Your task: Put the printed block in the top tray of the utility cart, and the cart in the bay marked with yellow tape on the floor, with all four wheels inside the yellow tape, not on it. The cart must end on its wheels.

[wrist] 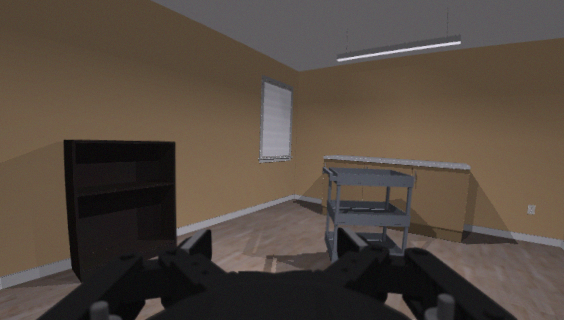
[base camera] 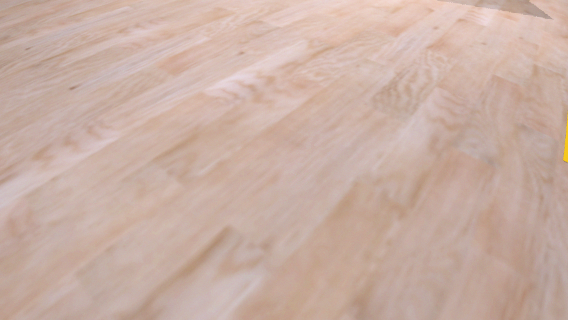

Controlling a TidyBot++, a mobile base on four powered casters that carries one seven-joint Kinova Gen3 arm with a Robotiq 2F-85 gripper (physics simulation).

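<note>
The grey utility cart [wrist: 372,218] stands upright on the floor right of centre in the wrist view, some way off, with three trays. Its top tray [wrist: 372,178] is seen nearly edge-on, so its inside hardly shows. The cart's wheels are hidden behind my gripper. A small piece of the yellow tape [base camera: 566,140] shows at the right edge of the base camera view. The printed block does not show in either view. My gripper [wrist: 274,242] is open, with its fingers wide apart and nothing between them, and points level across the room, well away from the cart.
A dark bookshelf [wrist: 175,200] stands against the wall at the left. A low partition with a white top [wrist: 400,162] stands behind the cart. A window [wrist: 276,120] is in the left wall near the corner. A shadow lies at the top right of the base camera view.
</note>
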